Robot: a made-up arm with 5 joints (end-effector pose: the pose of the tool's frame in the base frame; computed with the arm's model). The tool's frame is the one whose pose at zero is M. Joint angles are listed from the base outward.
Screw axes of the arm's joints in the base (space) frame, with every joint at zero. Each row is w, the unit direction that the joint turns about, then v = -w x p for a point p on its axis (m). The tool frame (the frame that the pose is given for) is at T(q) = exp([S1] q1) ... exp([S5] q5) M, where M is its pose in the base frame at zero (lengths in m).
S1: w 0 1 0 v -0.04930 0.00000 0.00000
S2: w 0 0 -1 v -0.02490 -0.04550 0.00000
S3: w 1 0 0 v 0.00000 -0.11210 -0.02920
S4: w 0 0 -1 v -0.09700 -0.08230 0.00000
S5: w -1 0 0 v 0.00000 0.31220 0.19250
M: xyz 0.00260 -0.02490 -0.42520 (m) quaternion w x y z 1 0 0 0
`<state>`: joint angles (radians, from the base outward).
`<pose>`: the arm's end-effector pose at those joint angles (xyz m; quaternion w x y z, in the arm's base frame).
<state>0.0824 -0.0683 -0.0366 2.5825 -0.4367</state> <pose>-0.2317 0.0735 -0.4915 0.3111 0.0244 -0.2107 -0.9264</pose>
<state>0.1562 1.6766 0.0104 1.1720 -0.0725</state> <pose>-0.1558 0.1373 -0.4227 0.1481 -0.0668 -0.0257 -0.9864</pose>
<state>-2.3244 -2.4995 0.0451 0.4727 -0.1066</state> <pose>0.3700 0.0570 0.3853 0.2718 -0.7644 -0.4577 0.3637</pose>
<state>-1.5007 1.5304 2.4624 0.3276 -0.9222</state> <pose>-0.2276 -0.0276 0.2327 0.5291 -0.5753 0.3222 -0.5341</pose>
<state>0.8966 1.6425 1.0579 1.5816 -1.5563</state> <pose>-0.1116 -0.1681 -0.4259 0.0747 -0.0396 0.7200 0.6888</pose>
